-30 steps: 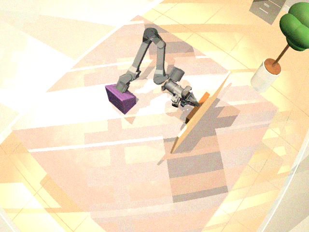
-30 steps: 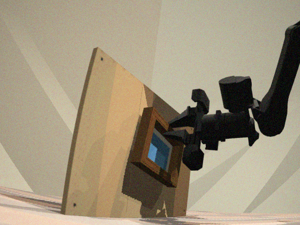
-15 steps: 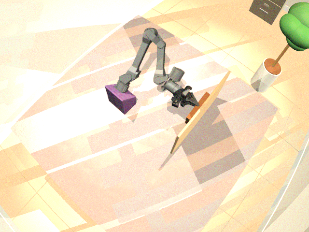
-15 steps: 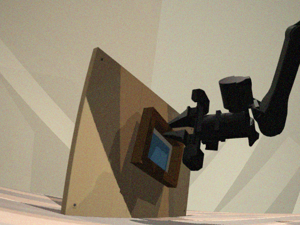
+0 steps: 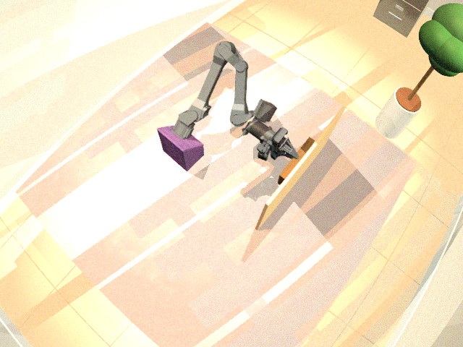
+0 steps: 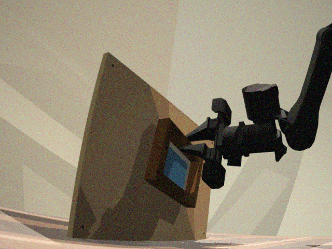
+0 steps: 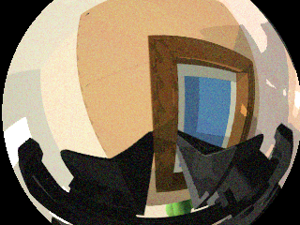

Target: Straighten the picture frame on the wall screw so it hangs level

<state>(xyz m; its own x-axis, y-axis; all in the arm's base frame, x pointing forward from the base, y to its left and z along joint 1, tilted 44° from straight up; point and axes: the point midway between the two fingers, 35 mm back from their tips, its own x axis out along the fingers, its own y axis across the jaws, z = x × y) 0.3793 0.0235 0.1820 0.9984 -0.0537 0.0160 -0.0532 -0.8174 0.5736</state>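
The picture frame is 1 cm to the left of my gripper tip and 5 cm below it. From my gripper tip the other things lie so: wall panel: 2 cm ahead, 1 cm to the left, 6 cm below.
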